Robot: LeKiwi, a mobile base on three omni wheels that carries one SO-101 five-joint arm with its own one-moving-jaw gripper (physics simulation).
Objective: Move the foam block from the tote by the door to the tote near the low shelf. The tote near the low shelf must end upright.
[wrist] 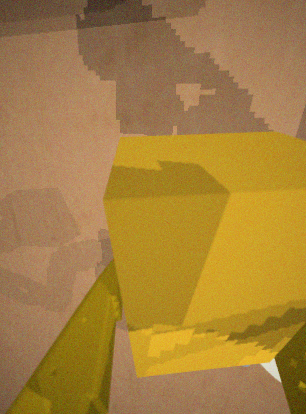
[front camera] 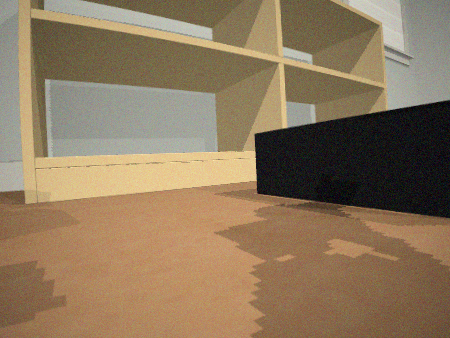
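The yellow foam block fills the middle and right of the wrist view. My gripper is shut on it, with one jaw against its left side and the other at its lower right. The block is held above the floor. The black tote stands on the floor near the low shelf, at the right of the front camera view, and runs past the right edge of the picture. It looks upright; its inside is hidden. The tote by the door does not show in these views.
The wooden shelf stands behind and left of the tote, against the grey wall. A window shows at the top right. The brown floor carries patches of shadow.
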